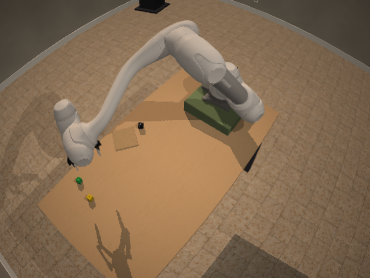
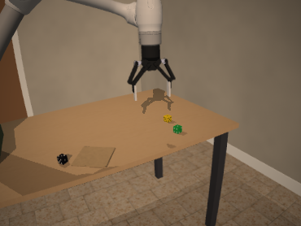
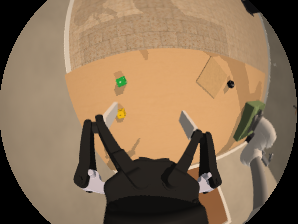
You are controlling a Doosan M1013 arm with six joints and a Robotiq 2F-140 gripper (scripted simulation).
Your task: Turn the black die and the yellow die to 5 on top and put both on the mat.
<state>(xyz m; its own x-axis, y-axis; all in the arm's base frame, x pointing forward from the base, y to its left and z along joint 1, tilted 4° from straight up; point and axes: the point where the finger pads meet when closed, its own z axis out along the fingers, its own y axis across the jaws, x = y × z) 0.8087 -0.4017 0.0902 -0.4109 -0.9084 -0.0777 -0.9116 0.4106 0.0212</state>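
Right now the black die is 42 cm behind my hand, 5 cm to the left of it and 16 cm below it. From my hand the other things lie so: mat (30 cm behind, 1 cm to the left, 17 cm below); green die (8 cm ahead, 7 cm to the right, 16 cm below); yellow die (13 cm ahead, 5 cm to the left, 16 cm below).
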